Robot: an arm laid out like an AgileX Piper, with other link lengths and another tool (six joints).
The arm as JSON. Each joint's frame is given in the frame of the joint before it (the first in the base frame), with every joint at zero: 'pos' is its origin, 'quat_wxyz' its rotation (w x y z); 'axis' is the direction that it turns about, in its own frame. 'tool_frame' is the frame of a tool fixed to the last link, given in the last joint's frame.
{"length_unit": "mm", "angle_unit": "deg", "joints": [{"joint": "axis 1", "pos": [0.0, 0.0, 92.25], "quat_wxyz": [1.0, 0.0, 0.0, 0.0], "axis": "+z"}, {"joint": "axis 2", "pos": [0.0, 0.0, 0.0], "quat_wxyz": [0.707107, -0.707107, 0.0, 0.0], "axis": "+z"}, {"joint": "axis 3", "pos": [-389.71, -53.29, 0.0], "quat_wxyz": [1.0, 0.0, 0.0, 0.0], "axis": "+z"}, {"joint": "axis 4", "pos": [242.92, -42.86, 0.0], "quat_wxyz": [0.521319, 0.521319, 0.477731, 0.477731], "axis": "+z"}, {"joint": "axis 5", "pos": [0.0, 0.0, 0.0], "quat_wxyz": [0.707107, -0.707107, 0.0, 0.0], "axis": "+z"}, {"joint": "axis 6", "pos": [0.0, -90.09, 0.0], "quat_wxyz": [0.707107, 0.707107, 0.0, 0.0], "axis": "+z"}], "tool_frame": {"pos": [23.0, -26.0, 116.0], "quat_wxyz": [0.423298, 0.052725, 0.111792, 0.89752]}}
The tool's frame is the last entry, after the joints.
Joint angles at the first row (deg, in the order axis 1, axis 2, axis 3, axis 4, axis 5, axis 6):
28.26, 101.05, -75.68, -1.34, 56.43, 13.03
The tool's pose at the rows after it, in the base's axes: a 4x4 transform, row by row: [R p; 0 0 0 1], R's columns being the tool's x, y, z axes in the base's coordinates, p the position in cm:
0.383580 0.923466 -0.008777 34.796; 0.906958 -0.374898 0.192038 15.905; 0.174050 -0.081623 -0.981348 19.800; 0 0 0 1
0.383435 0.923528 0.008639 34.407; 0.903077 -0.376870 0.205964 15.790; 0.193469 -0.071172 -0.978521 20.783; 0 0 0 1
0.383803 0.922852 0.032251 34.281; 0.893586 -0.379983 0.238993 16.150; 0.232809 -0.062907 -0.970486 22.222; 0 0 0 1
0.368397 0.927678 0.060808 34.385; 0.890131 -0.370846 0.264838 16.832; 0.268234 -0.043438 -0.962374 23.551; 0 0 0 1
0.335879 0.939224 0.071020 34.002; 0.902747 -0.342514 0.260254 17.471; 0.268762 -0.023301 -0.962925 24.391; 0 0 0 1
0.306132 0.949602 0.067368 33.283; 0.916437 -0.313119 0.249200 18.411; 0.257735 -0.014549 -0.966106 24.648; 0 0 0 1
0.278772 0.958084 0.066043 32.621; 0.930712 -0.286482 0.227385 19.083; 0.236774 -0.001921 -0.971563 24.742; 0 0 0 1
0.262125 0.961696 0.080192 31.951; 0.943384 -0.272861 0.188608 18.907; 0.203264 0.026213 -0.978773 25.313; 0 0 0 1
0.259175 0.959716 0.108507 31.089; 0.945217 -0.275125 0.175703 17.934; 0.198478 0.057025 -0.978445 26.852; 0 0 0 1
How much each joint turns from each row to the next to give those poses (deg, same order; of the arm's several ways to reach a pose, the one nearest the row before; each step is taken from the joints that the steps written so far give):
0.00, -0.83, 0.00, -0.05, 0.34, 0.10
0.00, -1.52, 0.00, 0.24, 0.27, 0.11
0.00, -1.37, -1.28, 1.15, 0.58, 0.00
0.59, -0.89, -1.55, 0.47, 0.12, 0.00
1.56, -0.64, -0.88, -0.90, 0.77, 0.00
2.26, -0.22, -0.25, -1.06, 0.68, 0.69
2.19, -0.12, 0.00, -1.67, 0.66, 0.92
1.83, -0.79, 0.00, -3.02, 1.46, 1.58
0.54, -2.42, 0.00, -1.83, 1.67, 0.83

